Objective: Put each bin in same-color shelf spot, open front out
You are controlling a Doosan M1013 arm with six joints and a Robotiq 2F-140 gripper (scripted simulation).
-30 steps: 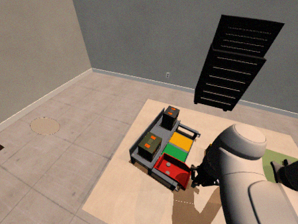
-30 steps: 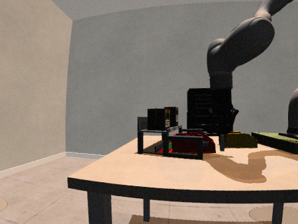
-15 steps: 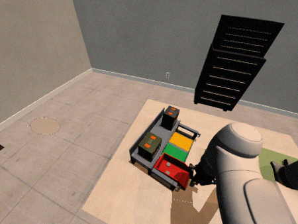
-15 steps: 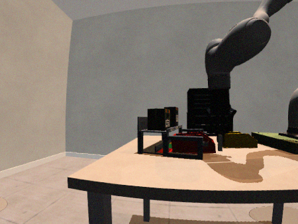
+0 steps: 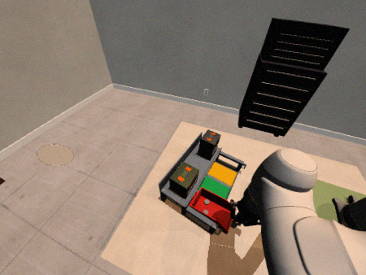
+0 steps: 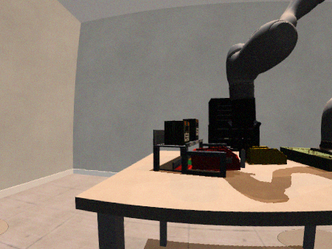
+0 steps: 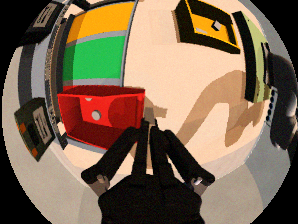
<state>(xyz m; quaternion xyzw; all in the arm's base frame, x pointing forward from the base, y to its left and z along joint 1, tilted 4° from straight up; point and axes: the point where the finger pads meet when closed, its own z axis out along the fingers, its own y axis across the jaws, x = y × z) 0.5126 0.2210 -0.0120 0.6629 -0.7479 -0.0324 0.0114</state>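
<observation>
Right now my hand is 10 cm short of the red bin and 1 cm to the left of it. From my hand the other things lie so: yellow bin (15 cm behind, 21 cm to the right, 2 cm below); then dark box (22 cm ahead, 26 cm to the right, 11 cm above).
</observation>
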